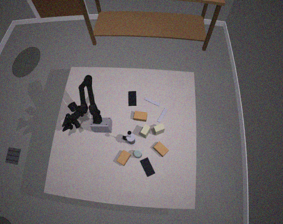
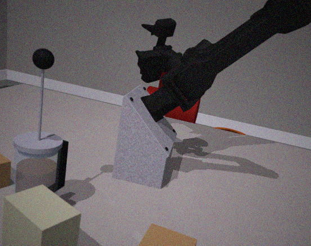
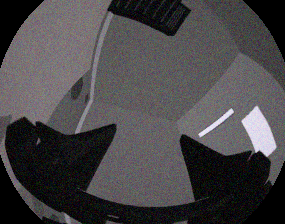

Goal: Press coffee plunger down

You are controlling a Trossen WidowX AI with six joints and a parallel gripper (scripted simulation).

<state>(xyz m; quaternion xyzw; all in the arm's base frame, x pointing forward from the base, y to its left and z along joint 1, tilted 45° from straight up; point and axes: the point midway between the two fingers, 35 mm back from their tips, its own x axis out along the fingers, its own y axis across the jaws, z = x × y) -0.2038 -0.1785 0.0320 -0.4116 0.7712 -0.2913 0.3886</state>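
My gripper tip is now 51 cm short of the coffee press, 4 cm to the right of it and 15 cm above it. The rest, counted from my gripper tip: pale round disc (59 cm ahead, 7 cm to the right, 24 cm below).
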